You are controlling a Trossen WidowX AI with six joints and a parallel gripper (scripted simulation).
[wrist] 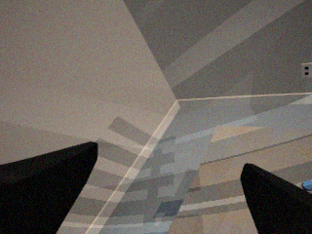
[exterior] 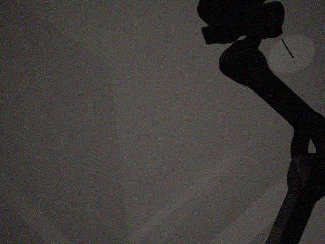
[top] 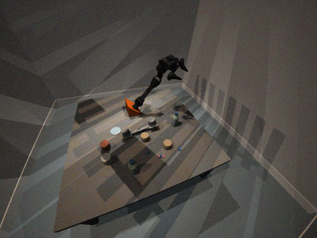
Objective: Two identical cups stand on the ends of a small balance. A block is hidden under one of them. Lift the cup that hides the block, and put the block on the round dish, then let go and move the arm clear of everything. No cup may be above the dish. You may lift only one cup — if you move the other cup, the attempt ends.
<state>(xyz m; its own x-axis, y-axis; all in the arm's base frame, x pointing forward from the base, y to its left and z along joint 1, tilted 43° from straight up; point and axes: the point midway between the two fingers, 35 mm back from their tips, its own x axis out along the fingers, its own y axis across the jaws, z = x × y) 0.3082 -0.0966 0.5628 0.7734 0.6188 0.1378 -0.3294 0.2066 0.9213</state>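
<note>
Right now my gripper tip is 500 mm to the left of the grey block, 500 mm above it and 40 mm past it. The rest, counted from my gripper tip: round dish (580 mm to the right, 530 mm below, 140 mm behind); then cream cup (690 mm to the right, 500 mm below, 170 mm ahead); then grey cup (430 mm below, 230 mm to the right, 30 mm behind).
</note>
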